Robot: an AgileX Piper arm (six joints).
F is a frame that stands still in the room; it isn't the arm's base.
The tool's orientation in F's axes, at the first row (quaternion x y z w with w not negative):
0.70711, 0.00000, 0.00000, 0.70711
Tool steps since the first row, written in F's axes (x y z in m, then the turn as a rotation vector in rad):
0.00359, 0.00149, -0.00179, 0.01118, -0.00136, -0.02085
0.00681, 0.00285, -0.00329, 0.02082, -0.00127, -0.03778
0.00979, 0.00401, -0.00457, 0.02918, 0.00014, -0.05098
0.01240, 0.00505, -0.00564, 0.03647, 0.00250, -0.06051
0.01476, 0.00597, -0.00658, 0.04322, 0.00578, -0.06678
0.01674, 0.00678, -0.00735, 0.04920, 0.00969, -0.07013
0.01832, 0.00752, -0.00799, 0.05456, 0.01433, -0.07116
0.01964, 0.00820, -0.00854, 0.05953, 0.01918, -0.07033
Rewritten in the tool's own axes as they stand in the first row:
0.00359, -0.00179, -0.00149, 0.01118, -0.02085, 0.00136
0.00681, -0.00329, -0.00285, 0.02082, -0.03778, 0.00127
0.00979, -0.00457, -0.00401, 0.02918, -0.05098, -0.00014
0.01240, -0.00564, -0.00505, 0.03647, -0.06051, -0.00250
0.01476, -0.00658, -0.00597, 0.04322, -0.06678, -0.00578
0.01674, -0.00735, -0.00678, 0.04920, -0.07013, -0.00969
0.01832, -0.00799, -0.00752, 0.05456, -0.07116, -0.01433
0.01964, -0.00854, -0.00820, 0.05953, -0.07033, -0.01918

